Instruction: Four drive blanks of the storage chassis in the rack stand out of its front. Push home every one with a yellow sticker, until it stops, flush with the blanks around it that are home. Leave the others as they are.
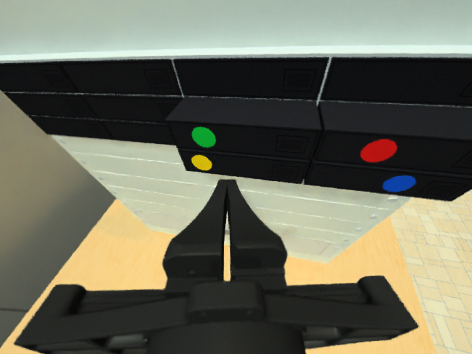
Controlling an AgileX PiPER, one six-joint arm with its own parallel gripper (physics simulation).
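Observation:
The blank with the yellow sticker (240,167) stands out of the chassis front in the bottom row, directly below the blank with the green sticker (245,138), which also stands out. To their right, the blank with the red sticker (335,146) and, below it, the blank with the blue sticker (350,180) stand out too. My gripper (227,189) is shut and empty. Its fingertips show just below the lower edge of the yellow-stickered blank; whether they touch it I cannot tell.
Dark blanks without stickers (120,76) sit flush at the left and along the top row. Pale rack panels (135,162) lie below the chassis and a pale surface (235,27) above it. A grey-brown wall (45,200) is at the left, a wooden surface (110,255) below, and a tiled floor (440,250) at the right.

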